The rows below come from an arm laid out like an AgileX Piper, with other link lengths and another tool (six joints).
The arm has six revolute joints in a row. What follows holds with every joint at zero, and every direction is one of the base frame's.
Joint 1 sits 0.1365 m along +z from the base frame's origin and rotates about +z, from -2.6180 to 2.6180 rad.
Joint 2 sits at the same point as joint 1 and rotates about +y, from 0.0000 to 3.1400 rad.
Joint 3 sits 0.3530 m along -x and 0.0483 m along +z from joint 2 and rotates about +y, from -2.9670 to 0.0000 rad.
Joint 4 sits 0.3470 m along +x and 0.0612 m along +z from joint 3 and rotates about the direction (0.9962, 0, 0.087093), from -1.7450 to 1.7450 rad.
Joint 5 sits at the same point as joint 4 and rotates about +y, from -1.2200 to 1.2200 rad.
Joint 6 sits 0.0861 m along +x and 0.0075 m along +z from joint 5 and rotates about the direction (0.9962, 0, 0.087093), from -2.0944 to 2.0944 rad.
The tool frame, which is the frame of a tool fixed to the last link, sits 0.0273 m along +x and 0.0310 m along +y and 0.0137 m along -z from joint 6; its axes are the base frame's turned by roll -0.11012, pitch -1.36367 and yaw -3.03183 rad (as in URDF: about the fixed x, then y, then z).
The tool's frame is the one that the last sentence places.
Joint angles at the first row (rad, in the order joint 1, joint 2, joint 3, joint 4, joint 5, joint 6):
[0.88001, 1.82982, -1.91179, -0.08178, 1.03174, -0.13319]
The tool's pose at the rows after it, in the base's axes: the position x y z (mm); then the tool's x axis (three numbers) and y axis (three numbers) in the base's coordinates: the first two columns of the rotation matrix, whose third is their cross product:
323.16 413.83 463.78 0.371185 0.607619 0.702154 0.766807 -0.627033 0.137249
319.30 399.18 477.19 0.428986 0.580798 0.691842 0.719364 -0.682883 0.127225
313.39 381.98 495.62 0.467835 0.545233 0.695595 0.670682 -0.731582 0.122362
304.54 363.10 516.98 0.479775 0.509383 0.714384 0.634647 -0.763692 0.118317
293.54 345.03 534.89 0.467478 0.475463 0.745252 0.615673 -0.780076 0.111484
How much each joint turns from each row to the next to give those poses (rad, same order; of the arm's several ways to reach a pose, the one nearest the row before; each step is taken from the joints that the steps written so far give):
[-0.00537, -0.02246, -0.00069, -0.03232, 0.05935, 0.06918]
[-0.00710, -0.03051, -0.00010, -0.03458, 0.05494, 0.07001]
[-0.00726, -0.04053, -0.00004, -0.03354, 0.04504, 0.05886]
[-0.00717, -0.05077, 0.00546, -0.02292, 0.02554, 0.03485]
[-0.00580, -0.06029, 0.02811, -0.01116, -0.00995, 0.01676]

